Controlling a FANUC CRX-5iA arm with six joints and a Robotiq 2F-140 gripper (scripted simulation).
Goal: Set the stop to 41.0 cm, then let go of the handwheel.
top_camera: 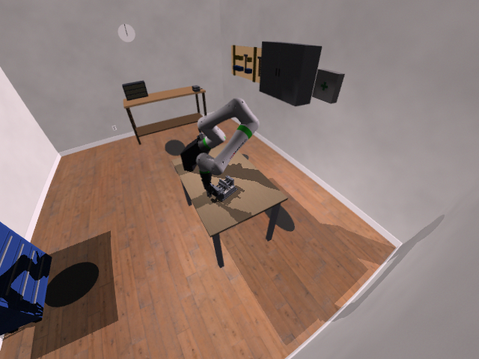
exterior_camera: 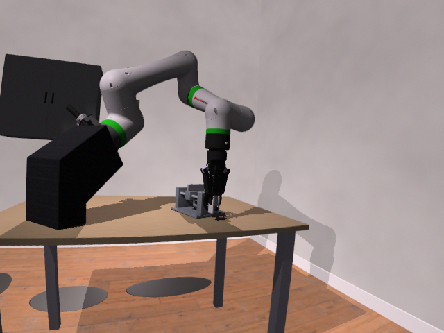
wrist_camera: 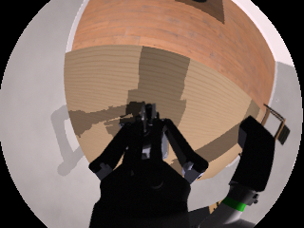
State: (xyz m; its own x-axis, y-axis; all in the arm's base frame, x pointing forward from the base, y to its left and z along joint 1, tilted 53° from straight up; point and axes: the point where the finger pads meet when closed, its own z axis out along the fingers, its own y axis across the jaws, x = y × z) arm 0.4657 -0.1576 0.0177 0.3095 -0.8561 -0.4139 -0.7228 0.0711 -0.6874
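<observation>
Now: hand 20 mm to the right of the black handwheel and 10 mm above it. From my hand the other things lie so: grey stop 30 mm behind, 150 mm to the left, 30 mm above.
</observation>
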